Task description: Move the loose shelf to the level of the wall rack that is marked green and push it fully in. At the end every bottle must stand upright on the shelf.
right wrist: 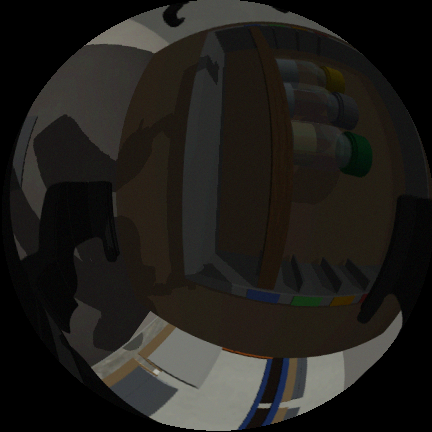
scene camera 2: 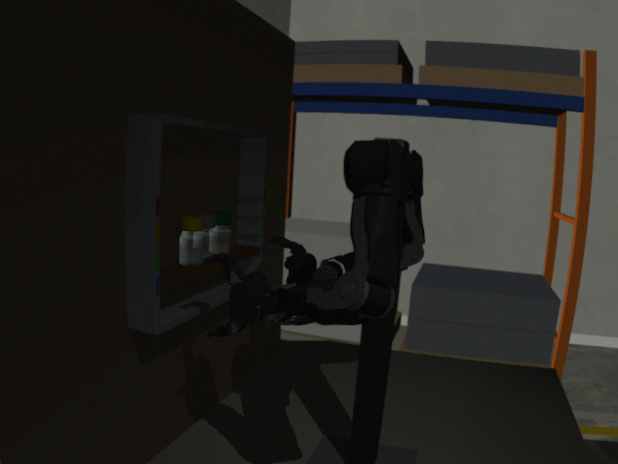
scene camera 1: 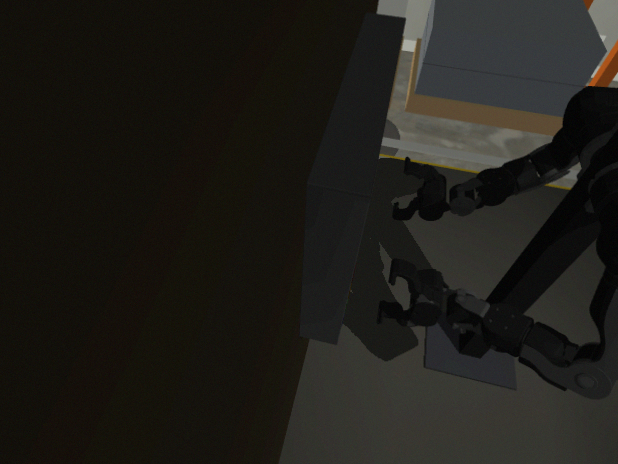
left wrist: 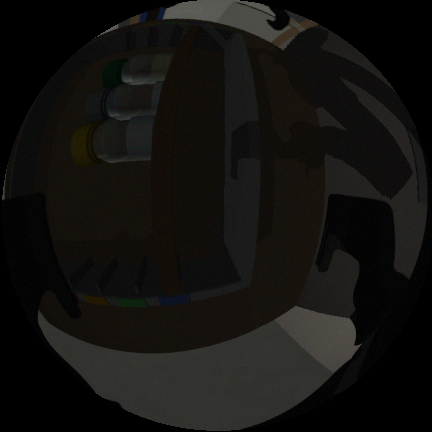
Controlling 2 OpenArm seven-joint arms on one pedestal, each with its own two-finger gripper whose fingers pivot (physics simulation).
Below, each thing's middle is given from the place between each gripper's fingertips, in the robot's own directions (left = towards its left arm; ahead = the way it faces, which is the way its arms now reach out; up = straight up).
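Counted from my right hand, the brown wooden shelf (right wrist: pixel 281 150) is 3 cm above, 11 cm ahead and 16 cm to the left. The yellow-capped bottle (scene camera 2: pixel 191 253) sits 9 cm above that same right hand, 11 cm ahead of it and 21 cm to the left of it, while the rack frame (scene camera 1: pixel 338 191) is 14 cm above it, 11 cm ahead of it and 16 cm to the left of it.
From my left hand I find the rack frame 14 cm above, 11 cm ahead and 15 cm to the right. The shelf is 3 cm above my left hand, 11 cm ahead of it and 15 cm to the right of it, and the bottle is 9 cm above this hand, 11 cm ahead of it and 9 cm to the right of it.
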